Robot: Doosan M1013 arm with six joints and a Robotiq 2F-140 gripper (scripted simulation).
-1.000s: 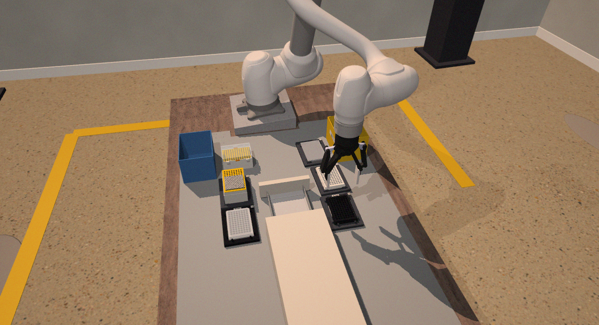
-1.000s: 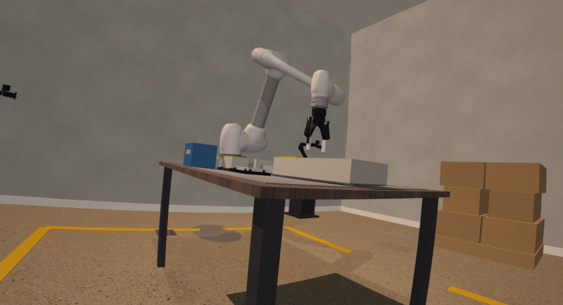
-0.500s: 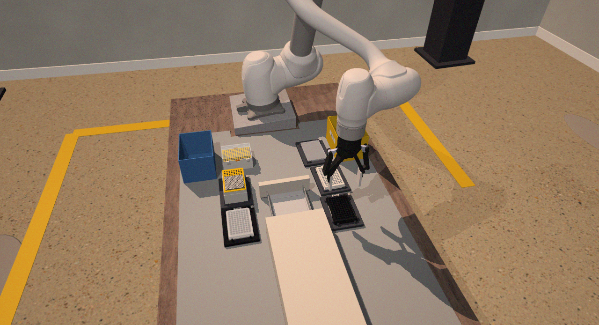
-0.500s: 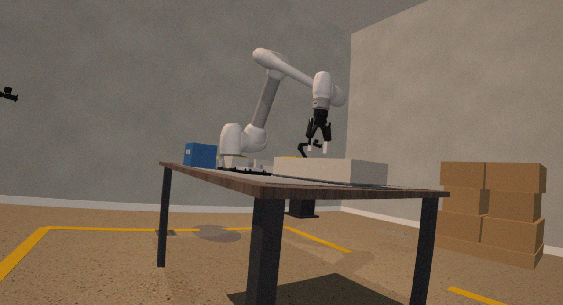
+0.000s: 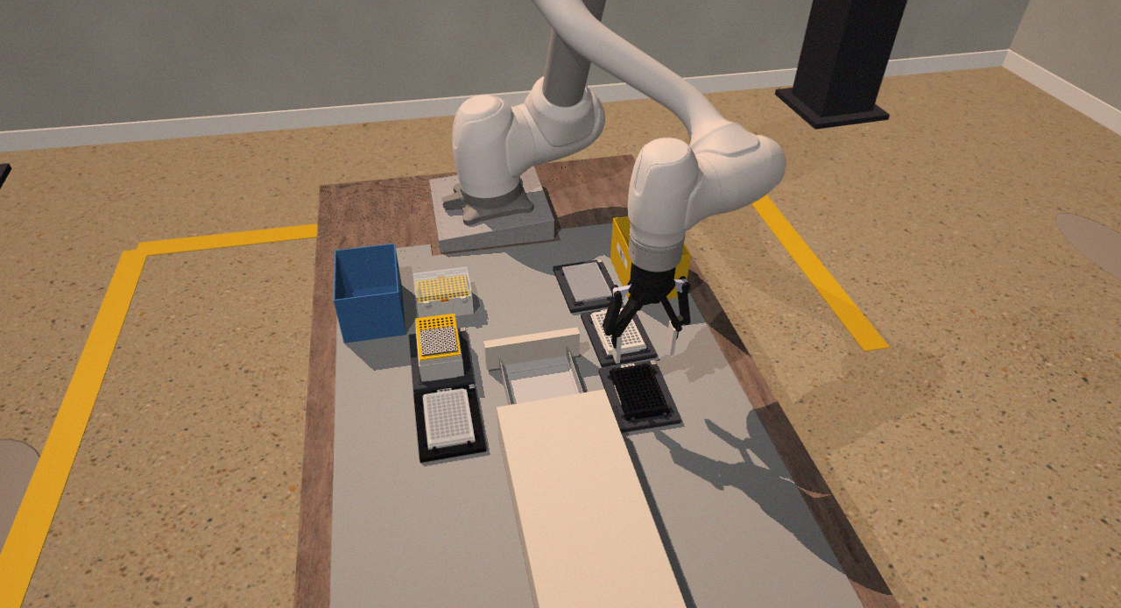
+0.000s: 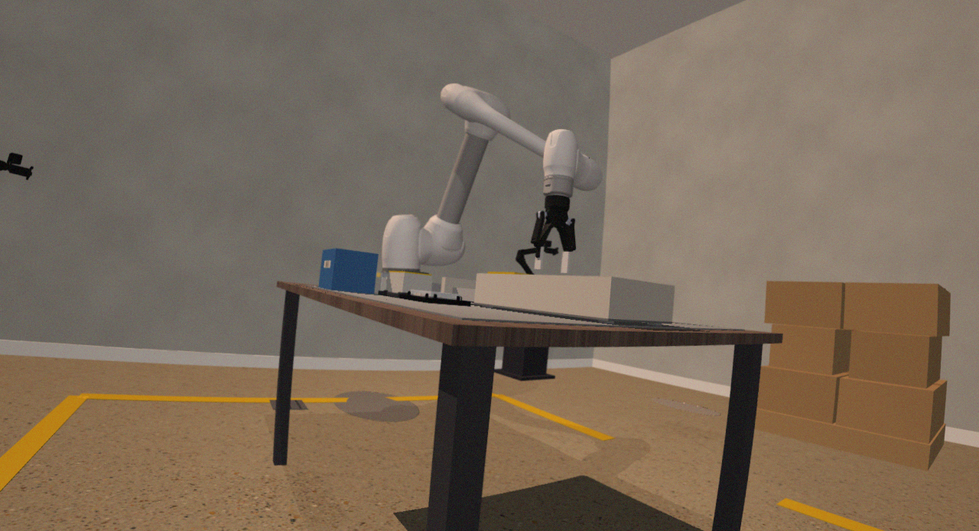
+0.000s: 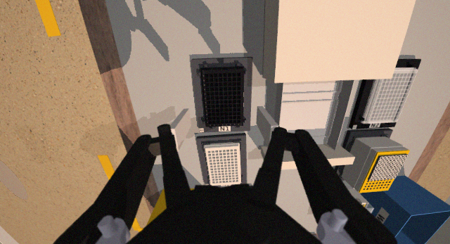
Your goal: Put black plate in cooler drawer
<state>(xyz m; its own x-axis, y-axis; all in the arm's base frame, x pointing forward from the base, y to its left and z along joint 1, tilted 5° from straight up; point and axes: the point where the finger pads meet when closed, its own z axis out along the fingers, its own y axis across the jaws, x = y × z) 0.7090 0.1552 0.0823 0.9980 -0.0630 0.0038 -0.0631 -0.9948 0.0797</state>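
Right now my hand is 12 cm above the black plate. Also, from my hand: work nest N1: 14 cm below; then cooler CD: 19 cm to the right, 11 cm below, 10 cm ahead; then drawer: 18 cm to the right, 12 cm below, 3 cm behind.
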